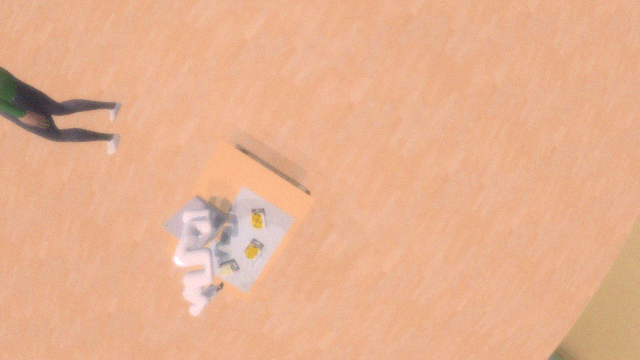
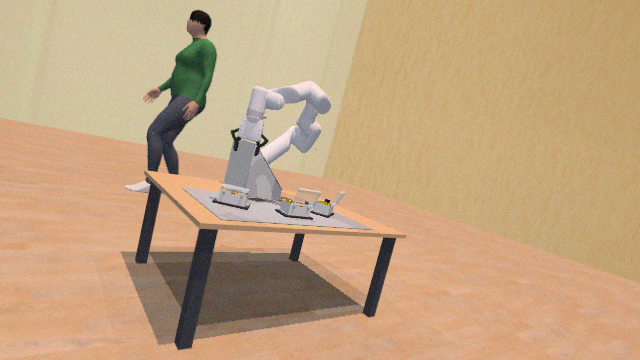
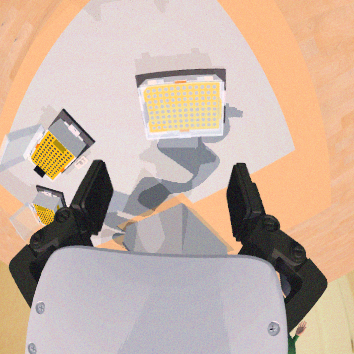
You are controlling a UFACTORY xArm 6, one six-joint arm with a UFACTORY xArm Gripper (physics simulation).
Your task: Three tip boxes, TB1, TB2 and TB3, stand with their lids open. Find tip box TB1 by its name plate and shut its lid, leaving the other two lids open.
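Places are measured from the arm's base along level axes (x ahead, y left, z up), in metres.
Where they show: gripper, fingertip midpoint: (image 1: 217,284) (image 2: 245,153) (image 3: 167,176); arm's base, link origin: (image 2: 260,160).
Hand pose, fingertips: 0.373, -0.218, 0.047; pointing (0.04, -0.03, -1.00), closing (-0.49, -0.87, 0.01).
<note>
Things, the pixels of their top centre, and the offset from my fingertips, as dx, dy, dz. Level surfaces: height alone.
- Tip box TB1, top centre: (image 3: 182,118) (image 2: 235,187) (image 1: 224,270) -0.027, +0.002, -0.161
- second tip box, top centre: (image 3: 45,161) (image 1: 251,252) +0.044, +0.289, -0.163
- third tip box, top centre: (image 3: 44,220) (image 1: 256,221) -0.085, +0.526, -0.163
- grey mat, surface height: dz -0.238
- wooden table, surface height: dz -0.241
Tip box TB1 (image 1: 229,267) (image 2: 233,196) (image 3: 184,107) stands at the near end of the arm's side of the mat. Its clear lid lies over the yellow tip rack and looks shut; a very small gap could not be told. Its name plate is not readable. A second tip box (image 1: 253,250) (image 2: 296,208) (image 3: 52,155) and a third tip box (image 1: 257,219) (image 2: 324,207) (image 3: 44,213) stand farther along with lids raised; which is TB2 or TB3 cannot be told. My gripper (image 2: 246,151) (image 3: 167,176) is open and empty, high above the table and back from TB1, touching no box.
The boxes stand on a grey mat (image 1: 281,225) (image 2: 340,223) (image 3: 200,30) on a wooden table (image 1: 220,165) (image 3: 302,125). A grey upright panel (image 2: 239,167) stands behind TB1, near the arm's base. A person in green (image 2: 192,70) stands beyond the table.
</note>
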